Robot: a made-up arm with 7 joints. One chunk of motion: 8 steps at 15 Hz.
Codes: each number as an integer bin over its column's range. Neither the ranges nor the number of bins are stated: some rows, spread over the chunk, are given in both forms.
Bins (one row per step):
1: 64 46 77 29 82 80
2: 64 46 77 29 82 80
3: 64 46 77 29 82 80
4: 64 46 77 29 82 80
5: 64 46 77 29 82 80
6: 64 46 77 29 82 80
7: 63 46 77 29 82 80
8: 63 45 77 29 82 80
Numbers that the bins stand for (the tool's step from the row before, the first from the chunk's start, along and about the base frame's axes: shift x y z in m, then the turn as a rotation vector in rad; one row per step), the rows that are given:
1: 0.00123 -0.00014 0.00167 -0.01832 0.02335 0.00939
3: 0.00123 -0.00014 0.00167 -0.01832 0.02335 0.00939
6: 0.00123 -0.00014 0.00167 -0.01832 0.02335 0.00939
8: 0.00118 -0.00018 0.00167 -0.01832 0.02335 0.00939
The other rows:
2: 0.00123 -0.00014 0.00167 -0.01832 0.02335 0.00939
4: 0.00123 -0.00014 0.00167 -0.01832 0.02335 0.00939
5: 0.00123 -0.00014 0.00167 -0.01832 0.02335 0.00939
7: 0.00118 -0.00014 0.00167 -0.01832 0.02335 0.00939

